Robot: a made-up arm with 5 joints.
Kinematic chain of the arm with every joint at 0, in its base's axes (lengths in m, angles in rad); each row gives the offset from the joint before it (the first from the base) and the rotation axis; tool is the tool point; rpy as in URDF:
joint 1: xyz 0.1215 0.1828 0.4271 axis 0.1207 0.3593 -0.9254
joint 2: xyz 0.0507 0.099 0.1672 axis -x
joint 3: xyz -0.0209 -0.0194 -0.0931 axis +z
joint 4: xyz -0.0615 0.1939 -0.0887 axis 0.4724 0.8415 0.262
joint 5: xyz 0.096 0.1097 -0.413 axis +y
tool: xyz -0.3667 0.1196 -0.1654 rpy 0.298 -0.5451 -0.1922
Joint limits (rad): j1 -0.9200..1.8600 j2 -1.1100..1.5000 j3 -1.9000..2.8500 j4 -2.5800..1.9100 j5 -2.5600..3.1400
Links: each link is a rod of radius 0.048 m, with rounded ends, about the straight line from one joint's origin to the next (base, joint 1, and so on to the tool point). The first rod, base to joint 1, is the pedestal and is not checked.
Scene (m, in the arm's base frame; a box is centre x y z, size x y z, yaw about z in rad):
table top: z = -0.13
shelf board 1: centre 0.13 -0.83 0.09 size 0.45 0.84 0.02 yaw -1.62
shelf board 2: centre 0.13 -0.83 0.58 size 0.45 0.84 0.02 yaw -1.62
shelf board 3: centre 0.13 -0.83 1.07 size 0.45 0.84 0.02 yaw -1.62
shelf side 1: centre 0.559 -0.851 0.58 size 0.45 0.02 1 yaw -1.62
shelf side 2: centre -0.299 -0.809 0.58 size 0.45 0.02 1 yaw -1.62
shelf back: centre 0.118 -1.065 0.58 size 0.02 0.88 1 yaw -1.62
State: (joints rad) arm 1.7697 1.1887 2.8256 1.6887 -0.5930
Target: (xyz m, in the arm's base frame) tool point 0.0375 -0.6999 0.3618
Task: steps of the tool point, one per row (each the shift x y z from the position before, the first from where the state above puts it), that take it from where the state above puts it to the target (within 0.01 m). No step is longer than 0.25 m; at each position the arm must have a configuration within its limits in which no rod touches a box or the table.
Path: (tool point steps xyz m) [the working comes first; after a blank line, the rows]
Joints at the target: 0.9562 0.1449 2.8500 1.2938 -0.3966
Straight joint move there: touches shelf board 2.

1: 0.0078 0.1002 -0.0002
2: 0.0061 0.1199 0.0024
3: 0.0036 0.1348 -0.0023
4: -0.0983 0.0247 -0.0110
5: -0.0712 -0.0032 -0.0984
6: -0.0036 -0.0132 -0.1629
7: 0.0807 0.0124 -0.1904
8: 0.0101 -0.1128 -0.0034
9: -0.0040 -0.0999 -0.0021
10: -0.0208 -0.0860 0.0055

